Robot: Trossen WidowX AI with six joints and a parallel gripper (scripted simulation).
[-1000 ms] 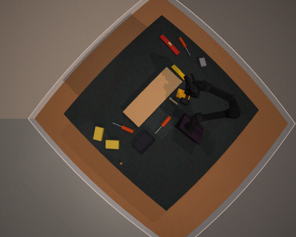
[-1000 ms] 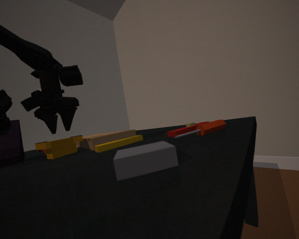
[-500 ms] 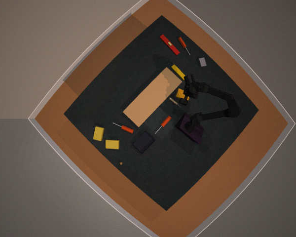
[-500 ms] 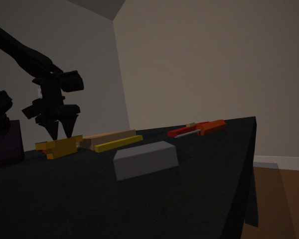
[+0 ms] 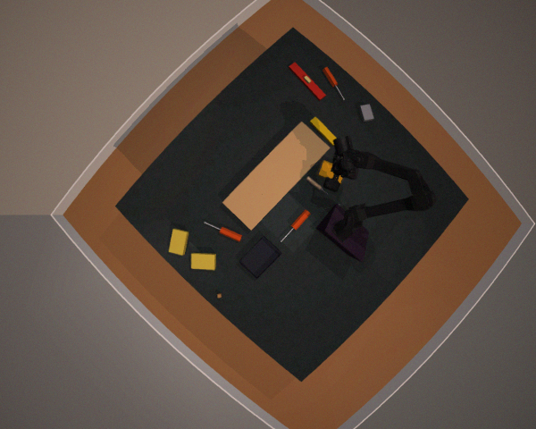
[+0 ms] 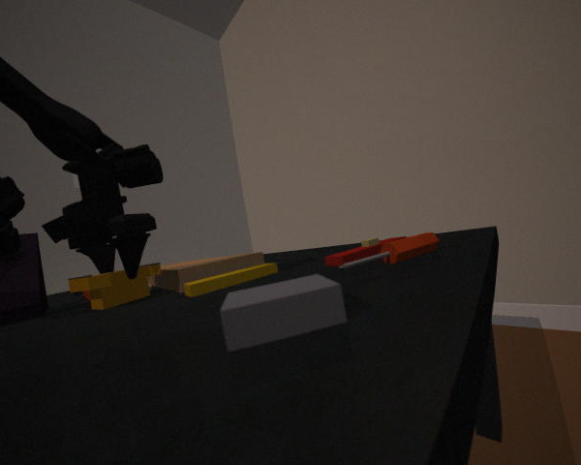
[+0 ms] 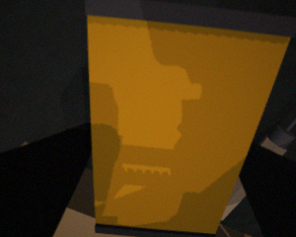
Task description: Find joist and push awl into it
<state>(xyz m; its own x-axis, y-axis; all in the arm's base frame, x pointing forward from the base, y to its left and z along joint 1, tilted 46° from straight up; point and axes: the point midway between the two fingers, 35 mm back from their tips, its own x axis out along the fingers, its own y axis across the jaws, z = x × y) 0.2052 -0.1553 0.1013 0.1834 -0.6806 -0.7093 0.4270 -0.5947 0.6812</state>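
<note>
Now: the stud finder light 40 mm below my gripper tip, 30 mm behind it and 10 mm to the right of it. Also, from my gripper tip: awl (80 mm to the left, 30 mm below, 20 mm behind); then yellow stud finder (20 mm below, 20 mm behind, 10 mm to the right); then yellow bar (160 mm ahead, 130 mm to the right, 30 mm below).
</note>
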